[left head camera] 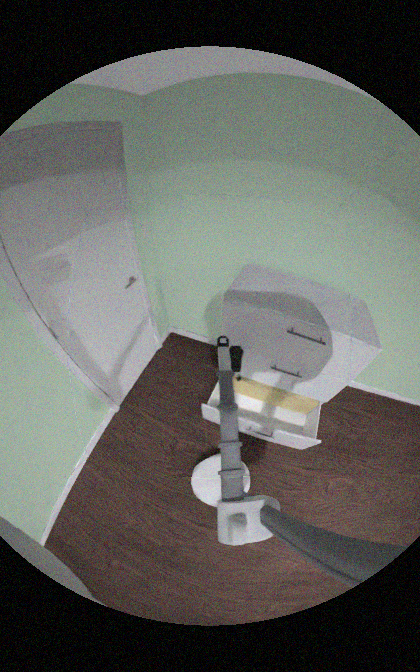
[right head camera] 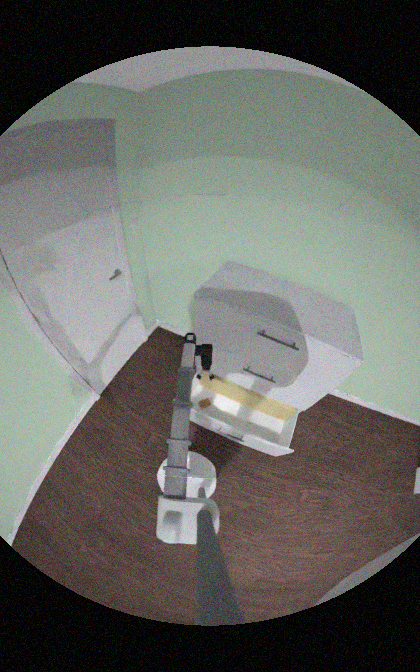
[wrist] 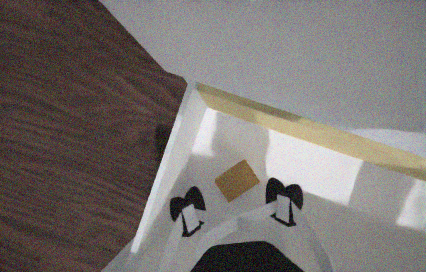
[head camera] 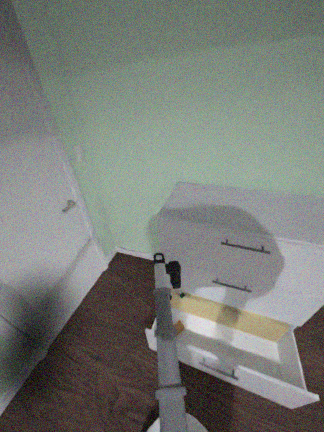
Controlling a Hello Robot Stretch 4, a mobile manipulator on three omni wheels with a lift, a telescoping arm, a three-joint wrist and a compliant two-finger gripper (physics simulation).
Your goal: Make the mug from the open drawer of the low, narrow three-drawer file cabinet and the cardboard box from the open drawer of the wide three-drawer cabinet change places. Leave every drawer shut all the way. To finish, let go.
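Observation:
The cardboard box (head camera: pixel 179 327) (right head camera: pixel 205 402) (wrist: pixel 237 180), small and orange-brown, lies in the left part of the open bottom drawer (head camera: pixel 280 393) (left head camera: pixel 295 442) (right head camera: pixel 267 449) (wrist: pixel 170 155) of the wide white cabinet (head camera: pixel 300 270) (left head camera: pixel 360 350) (right head camera: pixel 330 355) (wrist: pixel 280 45). In the left head view the arm hides the box. My gripper (head camera: pixel 176 296) (right head camera: pixel 205 377) (wrist: pixel 234 197) is open and empty, pointing down above the drawer's left part. In the wrist view the box shows just beyond the gap between the fingertips, touching neither. The cabinet's two upper drawers are shut. The mug and the low file cabinet do not show.
A white door (head camera: pixel 37 220) (left head camera: pixel 95 280) (right head camera: pixel 80 280) stands in the wall at the left. The green wall (head camera: pixel 175 125) is behind the cabinet. My extended arm (head camera: pixel 169 365) (left head camera: pixel 230 430) (right head camera: pixel 180 425) passes over the drawer's left end. Dark wood floor (head camera: pixel 90 370) (wrist: pixel 75 150) lies left of the drawer.

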